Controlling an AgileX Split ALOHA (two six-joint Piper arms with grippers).
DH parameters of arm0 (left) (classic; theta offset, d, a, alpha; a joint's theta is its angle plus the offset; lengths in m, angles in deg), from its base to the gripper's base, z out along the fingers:
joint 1: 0 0.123 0 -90
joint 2: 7.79 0 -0.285 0
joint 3: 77.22 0 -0.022 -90
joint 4: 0 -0.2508 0 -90
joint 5: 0 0 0.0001 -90
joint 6: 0 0.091 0 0
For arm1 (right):
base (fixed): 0 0 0 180
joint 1: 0 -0.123 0 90
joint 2: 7.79 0 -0.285 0
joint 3: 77.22 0 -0.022 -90
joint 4: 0 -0.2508 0 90
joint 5: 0 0 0.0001 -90
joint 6: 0 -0.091 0 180
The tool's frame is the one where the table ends.
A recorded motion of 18 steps. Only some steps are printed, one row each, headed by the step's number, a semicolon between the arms.
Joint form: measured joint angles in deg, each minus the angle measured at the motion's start. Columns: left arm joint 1, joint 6, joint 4, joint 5, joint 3, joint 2; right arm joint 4, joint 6, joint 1, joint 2, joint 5, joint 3.
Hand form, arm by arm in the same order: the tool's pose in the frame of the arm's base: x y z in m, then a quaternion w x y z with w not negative. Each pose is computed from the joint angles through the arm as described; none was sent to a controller.
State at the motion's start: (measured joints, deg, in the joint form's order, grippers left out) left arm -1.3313 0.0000 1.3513 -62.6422 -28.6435 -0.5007; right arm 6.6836 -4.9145 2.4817 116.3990 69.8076 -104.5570
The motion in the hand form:
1: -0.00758 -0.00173 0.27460 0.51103 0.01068 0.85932 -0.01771; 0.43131 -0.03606 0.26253 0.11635 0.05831 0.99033 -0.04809
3: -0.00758 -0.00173 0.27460 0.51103 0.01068 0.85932 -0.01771; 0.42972 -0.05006 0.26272 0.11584 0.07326 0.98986 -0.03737
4: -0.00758 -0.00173 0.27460 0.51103 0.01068 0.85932 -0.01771; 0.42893 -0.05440 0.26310 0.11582 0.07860 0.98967 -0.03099
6: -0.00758 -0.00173 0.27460 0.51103 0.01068 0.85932 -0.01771; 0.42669 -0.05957 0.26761 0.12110 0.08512 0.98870 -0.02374
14: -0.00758 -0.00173 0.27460 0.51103 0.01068 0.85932 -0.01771; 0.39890 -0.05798 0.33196 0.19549 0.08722 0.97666 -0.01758
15: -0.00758 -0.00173 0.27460 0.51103 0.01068 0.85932 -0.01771; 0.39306 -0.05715 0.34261 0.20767 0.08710 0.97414 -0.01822
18: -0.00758 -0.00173 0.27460 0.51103 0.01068 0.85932 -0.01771; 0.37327 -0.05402 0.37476 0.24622 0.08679 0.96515 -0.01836
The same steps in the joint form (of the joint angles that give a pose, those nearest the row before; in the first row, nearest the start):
1: 0.00 0.00 0.00 0.00 0.00 0.00; -0.92 0.46 1.16 0.00 0.00 0.00
3: 0.00 0.00 0.00 0.00 0.00 0.00; -2.54 1.30 3.35 -0.05 0.00 0.00
4: 0.00 0.00 0.00 0.00 0.00 0.00; -3.43 1.66 4.10 -0.12 0.05 0.00
6: 0.00 0.00 0.00 0.00 0.00 0.00; -4.47 2.08 5.03 -0.72 0.05 0.00
14: 0.00 0.00 0.00 0.00 0.00 0.00; -5.80 2.66 5.60 -9.57 0.29 0.00
15: 0.00 0.00 0.00 0.00 0.00 0.00; -5.80 2.66 5.60 -11.11 0.40 0.00
18: 0.00 0.00 0.00 0.00 0.00 0.00; -6.01 2.66 5.60 -15.89 0.65 0.00

